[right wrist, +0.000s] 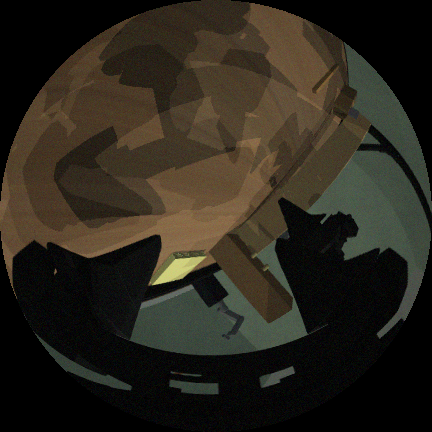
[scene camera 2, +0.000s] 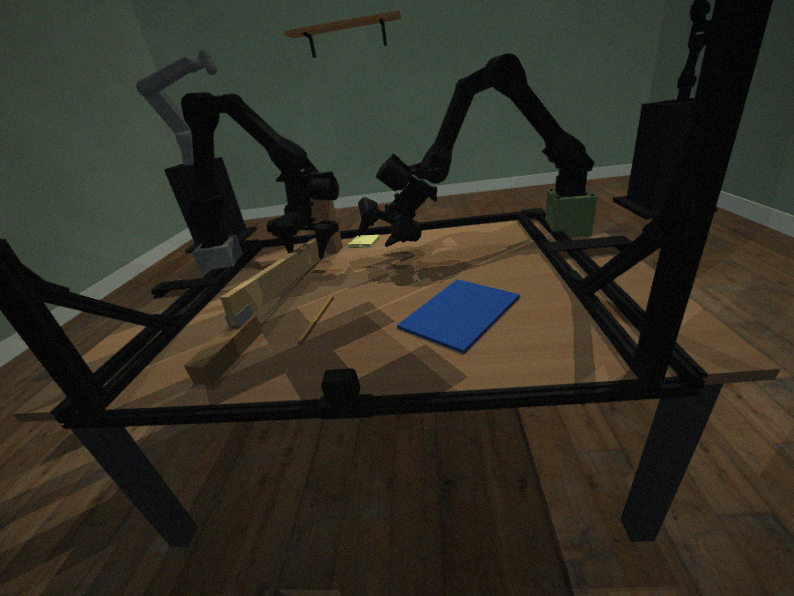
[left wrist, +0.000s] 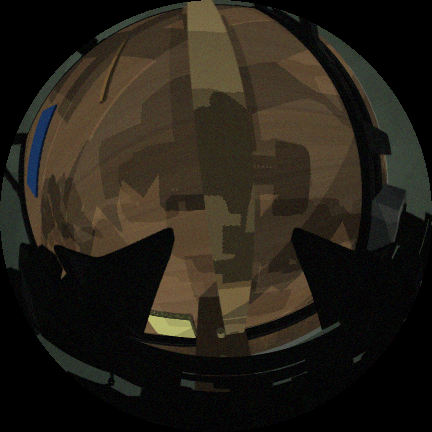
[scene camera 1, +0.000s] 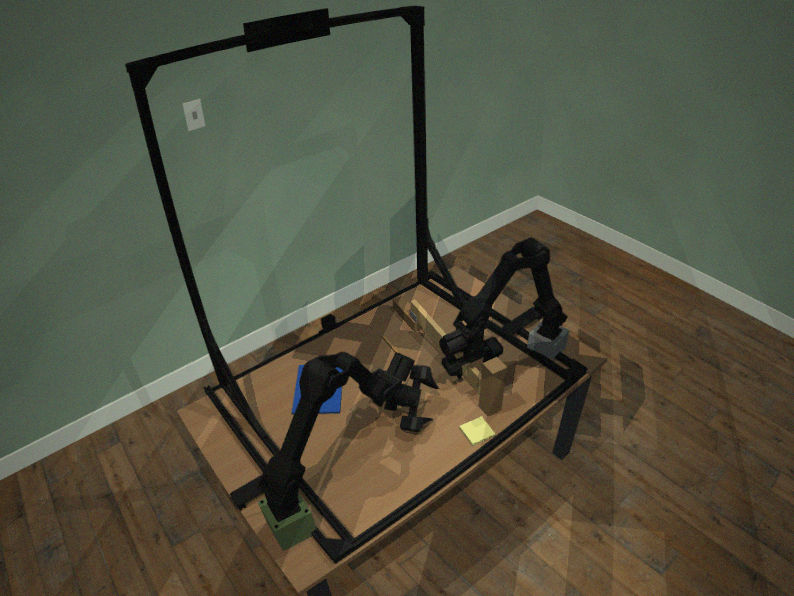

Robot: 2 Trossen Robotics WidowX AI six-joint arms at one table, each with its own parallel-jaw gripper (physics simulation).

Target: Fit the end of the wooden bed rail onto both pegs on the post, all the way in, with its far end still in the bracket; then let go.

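Places are measured from the left arm's base along level axes (x ahead, y left, z up), in metres.
Pixels of known places: left gripper, fingertip midpoint: (right wrist: 281, 207) (scene camera 2: 306, 257) (left wrist: 235, 234) (scene camera 1: 471, 372); right gripper, fingertip midpoint: (right wrist: 219, 243) (scene camera 2: 372, 240) (scene camera 1: 434, 403); left arm's base, origin of the base link: (scene camera 2: 214, 243) (left wrist: 399, 225) (scene camera 1: 549, 331); right arm's base, origin of the base link: (scene camera 2: 570, 193) (scene camera 1: 283, 506).
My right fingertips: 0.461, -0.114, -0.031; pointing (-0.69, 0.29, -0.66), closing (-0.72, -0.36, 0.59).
Ahead of a thing's pixels: the offset from my right fingertips to its top centre, as dx, dy, dz. "*": to the spot under its first point.
The wooden rail (scene camera 1: 429, 320) (scene camera 2: 275, 275) (left wrist: 215, 65) (right wrist: 320, 170) runs low along the table toward the upright brown post {* -0.102, +0.129, +0.042} (scene camera 1: 492, 394) (left wrist: 207, 310) (right wrist: 260, 280). In the right wrist view, an upper peg {* -0.135, +0.079, +0.042} (right wrist: 266, 267) and a lower peg {* -0.135, +0.081, +0.011} (right wrist: 254, 255) show uncovered on the post; the rail's near end lies beside them, lower down. The grey bracket {* -0.265, -0.315, +0.008} (scene camera 2: 243, 313) (right wrist: 354, 112) touches the rail's far end; how deep it sits is unclear. My left gripper (scene camera 1: 473, 364) (scene camera 2: 305, 250) (left wrist: 235, 234) is open and empty above the rail near the post. My right gripper (scene camera 1: 430, 404) (scene camera 2: 375, 237) (right wrist: 219, 243) is open and empty, away from the rail.
A wooden block {-0.296, -0.364, +0.016} (scene camera 2: 221, 359) lies by the bracket. A thin stick {-0.136, -0.283, -0.044} (scene camera 2: 316, 319) (left wrist: 113, 72) and a blue mat {+0.153, -0.348, -0.043} (scene camera 2: 458, 314) lie beyond. A yellow pad {-0.027, +0.137, -0.039} (scene camera 1: 477, 430) (right wrist: 178, 268) lies near the post. Black frame rails (scene camera 2: 436, 402) border the table.
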